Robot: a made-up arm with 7 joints. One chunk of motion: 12 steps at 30 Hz.
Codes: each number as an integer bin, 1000 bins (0 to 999) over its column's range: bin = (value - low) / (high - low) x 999, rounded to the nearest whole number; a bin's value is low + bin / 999 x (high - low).
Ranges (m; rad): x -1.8..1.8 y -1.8..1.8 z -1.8..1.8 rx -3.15..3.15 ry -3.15..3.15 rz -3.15..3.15
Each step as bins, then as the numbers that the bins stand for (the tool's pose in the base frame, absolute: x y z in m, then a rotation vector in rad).
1 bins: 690 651 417 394 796 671
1 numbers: 0.6865 0.5459 -0.2973 -0.6653 1.8698 1.0815
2 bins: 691 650 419 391 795 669
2 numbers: 0.6901 0.5423 -0.2901 -0.6842 1.8635 1.0689
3 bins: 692 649 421 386 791 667
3 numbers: 0.6937 0.5387 -0.2829 -0.7158 1.8383 1.0563
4 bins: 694 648 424 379 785 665
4 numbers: 0.7009 0.5351 -0.2721 -0.7599 1.8005 1.0437
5 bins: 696 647 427 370 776 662
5 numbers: 0.7081 0.5315 -0.2613 -0.8167 1.7437 1.0248
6 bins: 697 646 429 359 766 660
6 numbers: 0.7117 0.5279 -0.2541 -0.8860 1.6806 1.0122
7 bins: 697 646 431 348 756 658
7 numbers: 0.7117 0.5279 -0.2468 -0.9554 1.6176 0.9995
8 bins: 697 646 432 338 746 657
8 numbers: 0.7117 0.5279 -0.2432 -1.0185 1.5545 0.9932
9 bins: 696 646 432 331 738 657
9 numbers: 0.7081 0.5279 -0.2432 -1.0626 1.5041 0.9932
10 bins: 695 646 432 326 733 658
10 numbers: 0.7045 0.5279 -0.2432 -1.0941 1.4725 0.9995
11 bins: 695 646 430 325 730 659
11 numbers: 0.7045 0.5279 -0.2505 -1.1005 1.4536 1.0059
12 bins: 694 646 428 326 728 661
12 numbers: 0.7009 0.5279 -0.2577 -1.0941 1.4410 1.0185
